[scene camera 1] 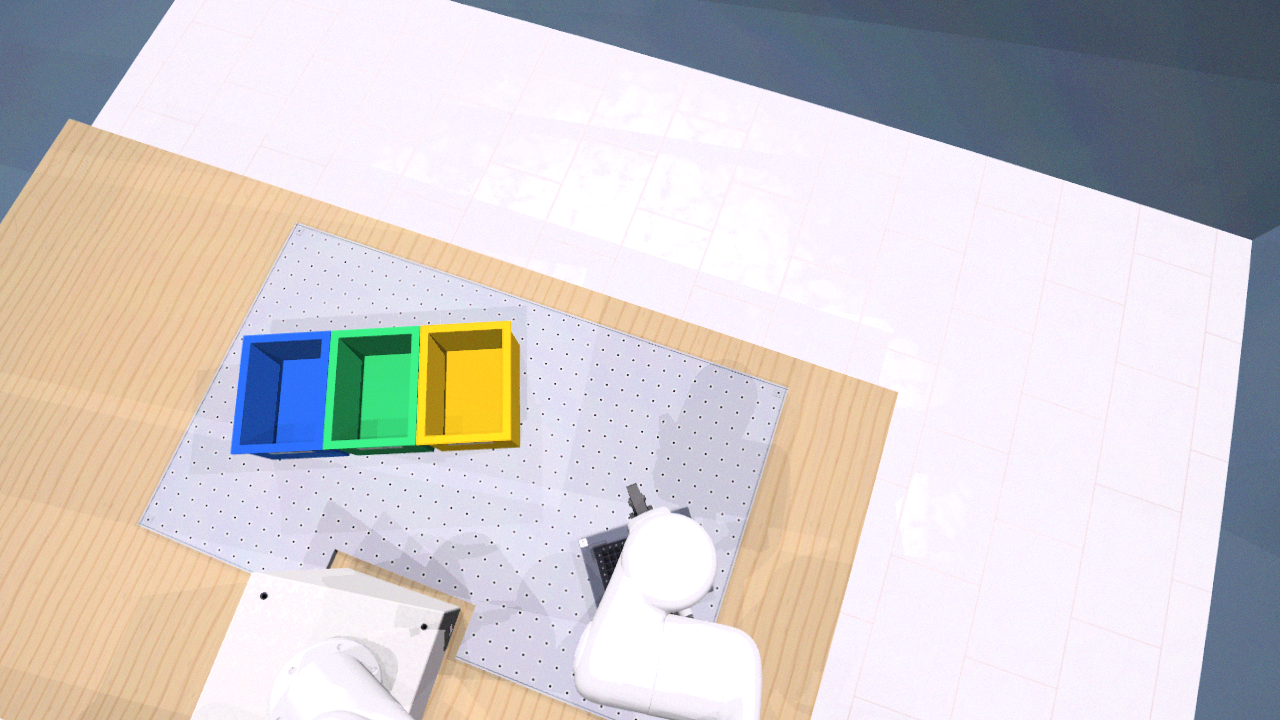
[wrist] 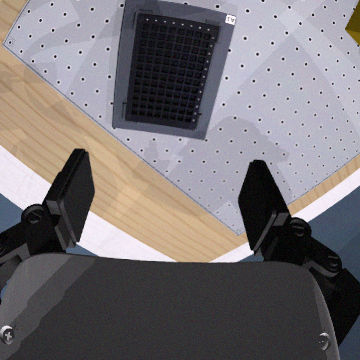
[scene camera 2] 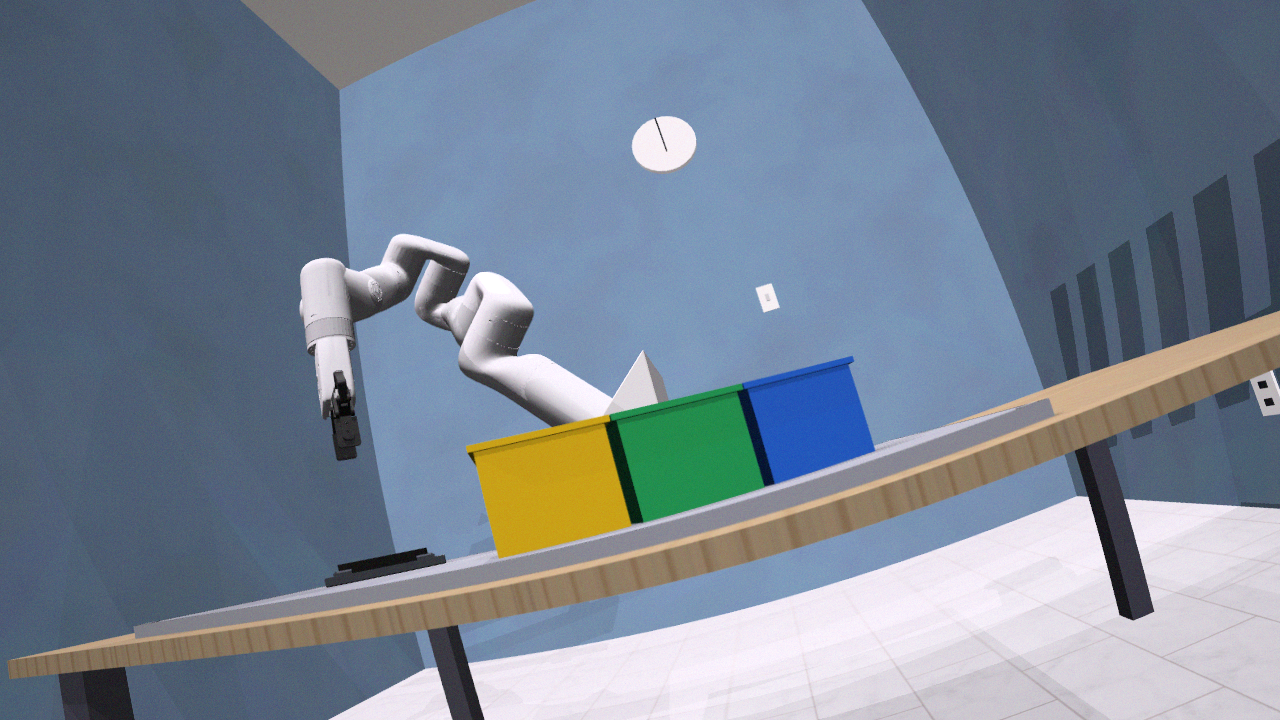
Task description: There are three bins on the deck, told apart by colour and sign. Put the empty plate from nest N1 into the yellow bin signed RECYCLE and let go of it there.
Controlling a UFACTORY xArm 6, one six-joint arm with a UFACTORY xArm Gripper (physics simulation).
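Frame: origin at the arm's base, x back, y right, z up, level; centimetres.
Seen in the pictures: gripper, fingertip midpoint: point(wrist: 167, 174) point(scene camera 2: 348, 453); arm's base, link origin: point(scene camera 1: 326, 691).
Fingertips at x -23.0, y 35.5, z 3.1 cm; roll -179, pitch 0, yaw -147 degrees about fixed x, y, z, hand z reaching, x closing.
Pixels of each thing's top centre, then the offset from my fingertips to it. "*": a spot on its surface instead. Level surfaces: height alone.
- black plate, top centre: point(wrist: 167, 73) point(scene camera 1: 645, 565) point(scene camera 2: 382, 556) dx +1.3, dy -1.4, dz -15.1 cm
- yellow bin, surface spot: point(scene camera 2: 553, 492) * dx -25.4, dy -32.8, dz -13.3 cm
- green bin, top centre: point(scene camera 2: 657, 416) point(scene camera 1: 372, 386) dx -14.5, dy -43.3, dz -7.8 cm
- perforated grey deck, surface height: dz -17.7 cm
The black plate point(scene camera 1: 610, 557) point(scene camera 2: 384, 560) point(wrist: 167, 70) with a grid of wells sits flat in the dark grey nest point(scene camera 1: 594, 577) point(scene camera 2: 344, 578) point(wrist: 122, 90), which has a small white corner tag. The arm hides part of both in scene camera 1. My gripper point(scene camera 2: 345, 445) point(wrist: 167, 174) is open and empty, pointing down high above the nest. In the wrist view, the plate lies beyond the fingertips, towards the top. The yellow bin point(scene camera 1: 513, 385) point(scene camera 2: 553, 492) stands apart from the nest and looks empty; its corner point(wrist: 354, 31) shows in the wrist view. Its sign is not readable.
The green bin point(scene camera 1: 418, 385) point(scene camera 2: 689, 456) stands directly beside the yellow one, and the blue bin point(scene camera 1: 326, 394) point(scene camera 2: 810, 425) is beyond it at the row's end. All stand on the perforated grey deck point(scene camera 1: 572, 402) point(wrist: 280, 90). The white robot base point(scene camera 1: 241, 658) stands at the deck's near edge.
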